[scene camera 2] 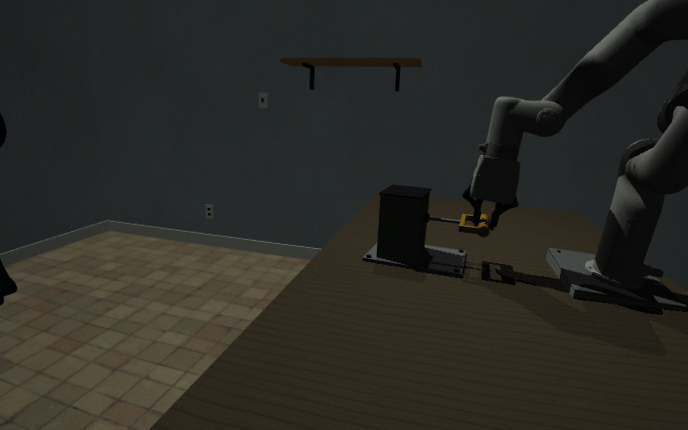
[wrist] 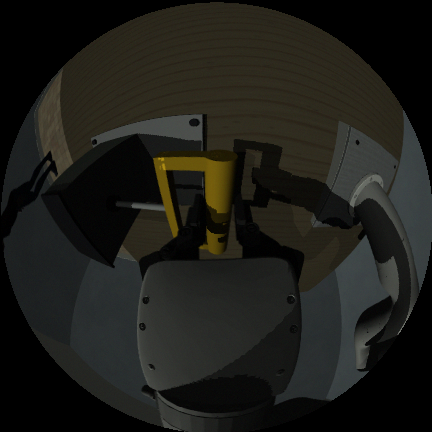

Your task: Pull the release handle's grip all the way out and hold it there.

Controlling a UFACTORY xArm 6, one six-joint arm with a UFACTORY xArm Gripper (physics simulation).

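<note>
The release handle's yellow grip [scene camera 2: 464, 223] [wrist: 220, 182] is a frame with a thick round bar on the side away from the housing. A thin metal rod [scene camera 2: 444, 219] [wrist: 142, 205] joins it to the dark box-shaped housing [scene camera 2: 403, 225] [wrist: 95, 195], and a length of rod shows between them. My gripper [scene camera 2: 485, 223] [wrist: 219, 202] is shut on the round bar, one finger inside the frame and one outside. The grip is held level above the table, clear of the housing. The rod's far end is hidden inside the housing.
The housing stands on a pale base plate [scene camera 2: 446, 256] [wrist: 165, 126] bolted to the wooden table [scene camera 2: 385, 344] [wrist: 225, 60]. My arm's base plate [scene camera 2: 575, 263] [wrist: 340, 160] is to the right. A wall shelf [scene camera 2: 350, 61] hangs behind. A dark figure shows at the left edge.
</note>
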